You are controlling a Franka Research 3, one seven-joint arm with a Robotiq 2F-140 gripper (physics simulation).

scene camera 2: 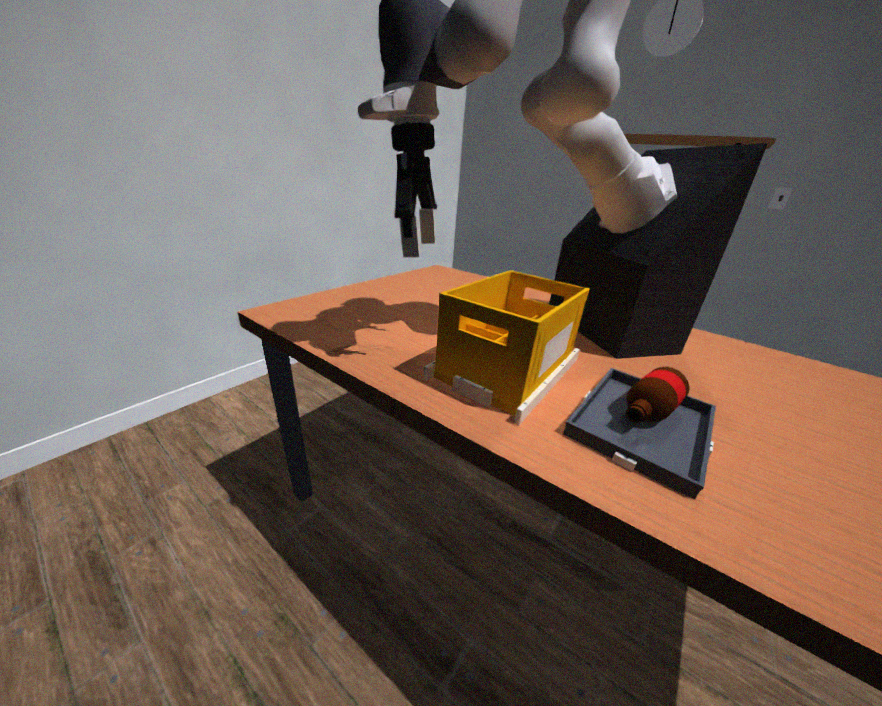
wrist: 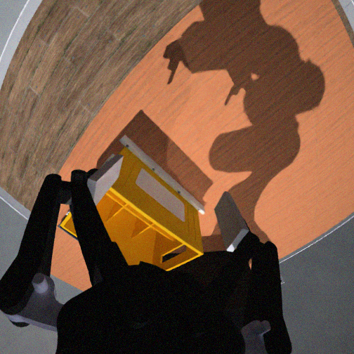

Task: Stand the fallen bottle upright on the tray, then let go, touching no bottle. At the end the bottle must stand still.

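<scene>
A brown bottle [scene camera 2: 658, 395] with a red band lies on its side on the dark grey tray [scene camera 2: 603, 435], at the right in the scene view. Its neck points toward the front of the tray and its base is near the back rim. The bottle does not show in the wrist view. My gripper [scene camera 2: 418, 241] [wrist: 171, 184] is open and empty. It hangs high above the table, left of the tray and beyond the crate in the scene view, well away from the bottle.
A yellow crate [scene camera 2: 481, 362] [wrist: 192, 227] with inner dividers stands between white rails on the wooden table [scene camera 2: 794, 471] [wrist: 200, 110], left of the tray. The dark robot pedestal [scene camera 2: 665, 294] stands behind the crate and tray.
</scene>
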